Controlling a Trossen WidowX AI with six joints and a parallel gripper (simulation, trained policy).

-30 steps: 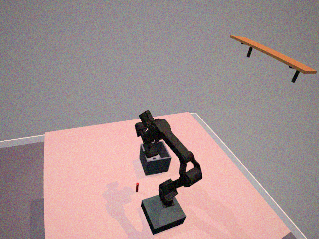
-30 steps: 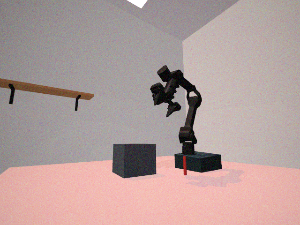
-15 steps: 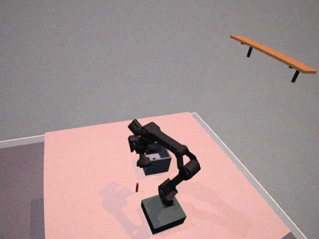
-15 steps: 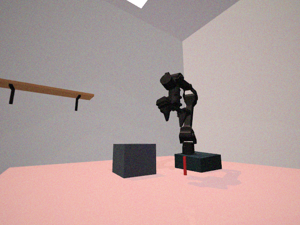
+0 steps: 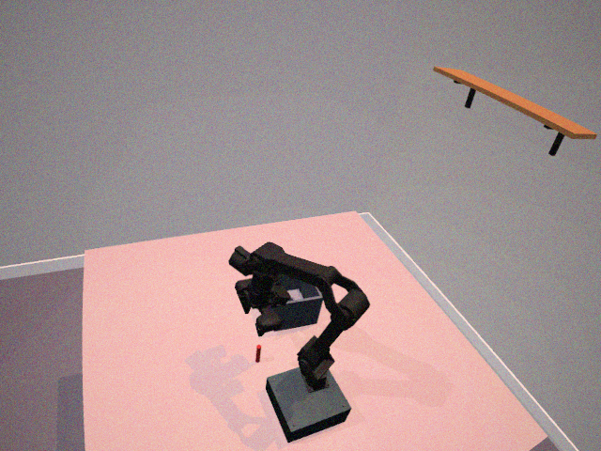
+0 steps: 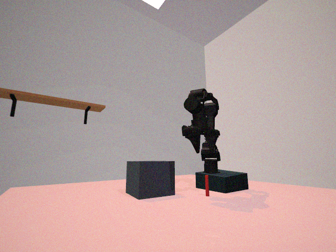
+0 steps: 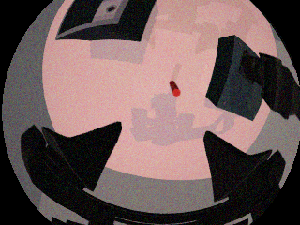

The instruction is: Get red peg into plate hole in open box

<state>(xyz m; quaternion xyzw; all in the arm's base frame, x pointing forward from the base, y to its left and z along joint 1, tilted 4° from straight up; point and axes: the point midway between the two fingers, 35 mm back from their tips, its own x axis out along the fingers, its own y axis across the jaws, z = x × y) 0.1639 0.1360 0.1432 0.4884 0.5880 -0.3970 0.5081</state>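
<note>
My gripper tip is now 20 mm past the red peg, 20 mm to the left of it and 130 mm above it. Round my gripper tip: pale plate (170 mm ahead, 180 mm to the right, 120 mm below).
</note>
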